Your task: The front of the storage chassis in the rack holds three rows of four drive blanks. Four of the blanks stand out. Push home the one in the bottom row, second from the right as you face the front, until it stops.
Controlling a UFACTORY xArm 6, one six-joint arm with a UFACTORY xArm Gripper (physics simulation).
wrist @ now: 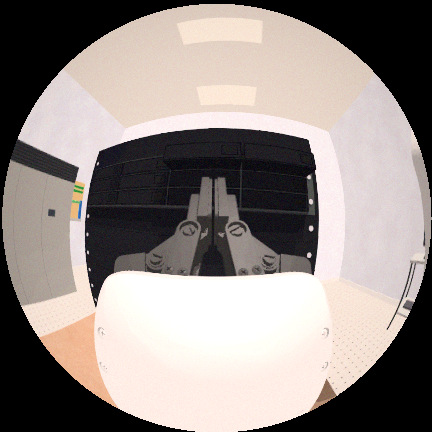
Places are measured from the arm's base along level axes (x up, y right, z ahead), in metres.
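Where they show: gripper, fingertip midpoint: [212,192].
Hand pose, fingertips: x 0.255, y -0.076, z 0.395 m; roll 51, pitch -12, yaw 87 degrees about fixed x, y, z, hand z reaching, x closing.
Things, the pixels of their top centre, and the offset from my fingertips. "pt": a spot on its surface instead.
- rightmost, surface spot: [275,156] pt dx +0.069, dy +0.066, dz +0.065 m
- rack's right post, surface spot: [311,215] pt dx +0.000, dy +0.141, dz +0.122 m
The dark storage chassis [200,210] fills the middle of the wrist view, with rows of black drive blanks. The bottom-row blank second from the right [179,198] shows at the sides of my fingers, which hide its middle; how far it stands out cannot be told. My gripper [212,192] is shut and empty. Its tips overlap the second column from the right in the view, a little above the bottom row. Whether they touch anything cannot be told.
Two top-row blanks, the second from the right [200,154] and the rightmost [275,156], stand out above the fingertips. The rack's right post [311,215] has white round holes. A grey cabinet [42,230] stands at the left, a table [418,258] at the far right.
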